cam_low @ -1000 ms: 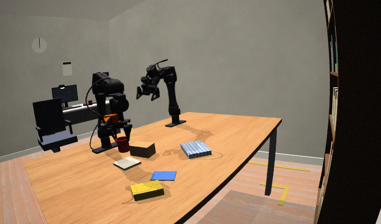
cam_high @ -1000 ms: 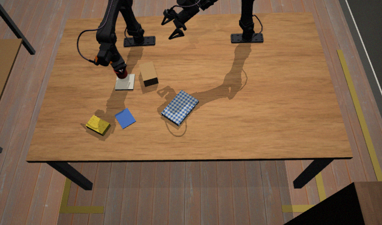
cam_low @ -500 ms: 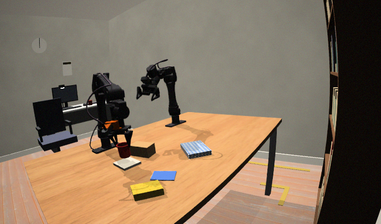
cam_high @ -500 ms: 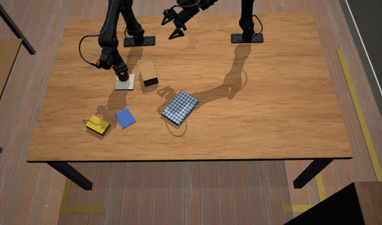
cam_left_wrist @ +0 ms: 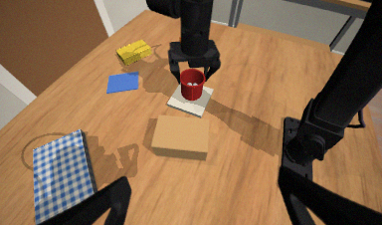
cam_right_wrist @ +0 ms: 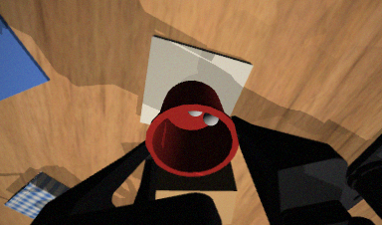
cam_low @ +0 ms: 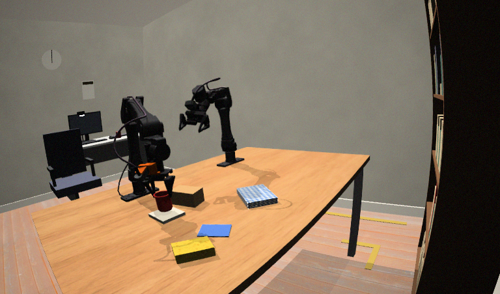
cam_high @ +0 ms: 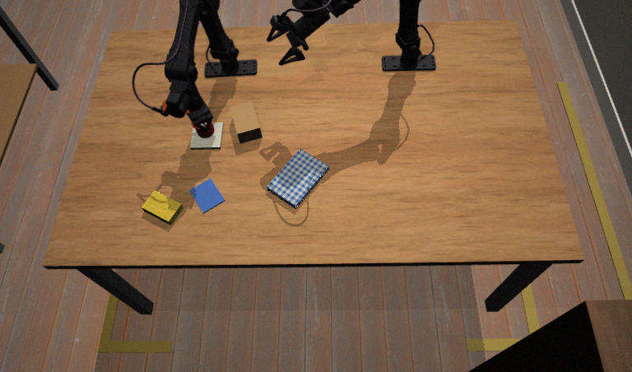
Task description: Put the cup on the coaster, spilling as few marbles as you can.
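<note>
Now: the coaster 80 mm below my right hand. Round my right hand: red cup (30 mm below); then flat blue square (240 mm ahead, 20 mm to the left, 80 mm below); then brown box (30 mm behind, 140 mm to the left, 50 mm below).
</note>
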